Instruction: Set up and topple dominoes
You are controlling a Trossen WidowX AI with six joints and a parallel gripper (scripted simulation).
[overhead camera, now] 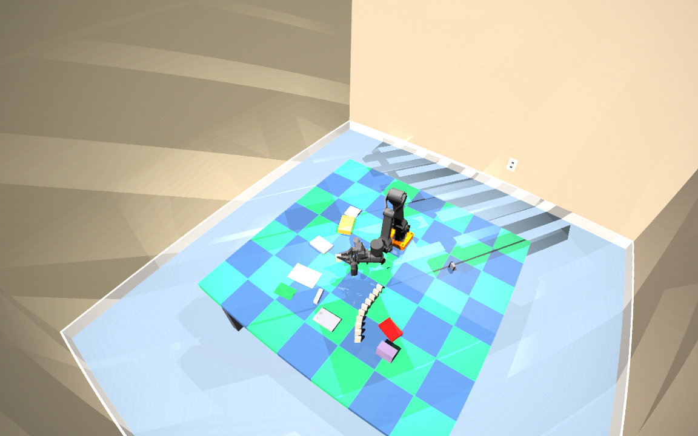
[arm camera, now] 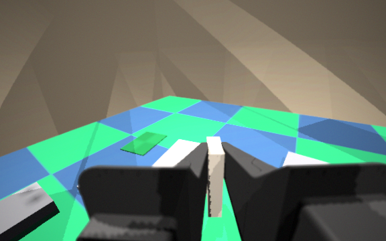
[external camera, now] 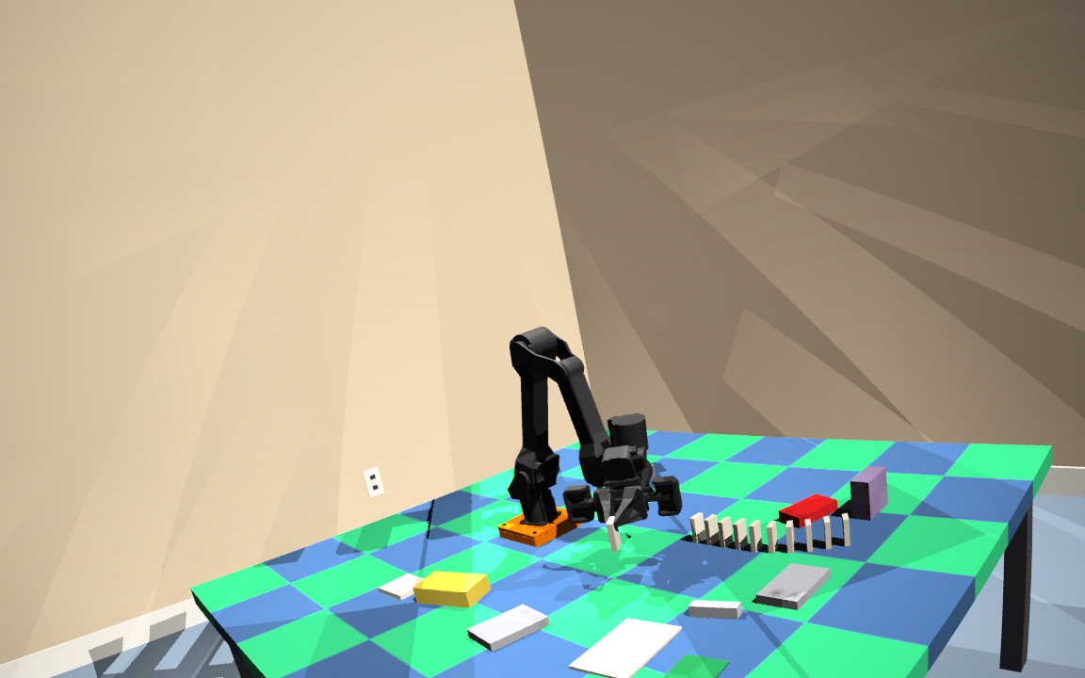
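Right now the cream sheet is 130 mm to the right of my gripper tip, 130 mm below it and 90 mm ahead of it. Also, from my gripper tip: green sheet 210 mm ahead, 170 mm to the right, 130 mm below; grey bar 170 mm ahead, 120 mm below, 10 mm to the right; yellow block 290 mm behind, 110 mm below, 90 mm to the right.
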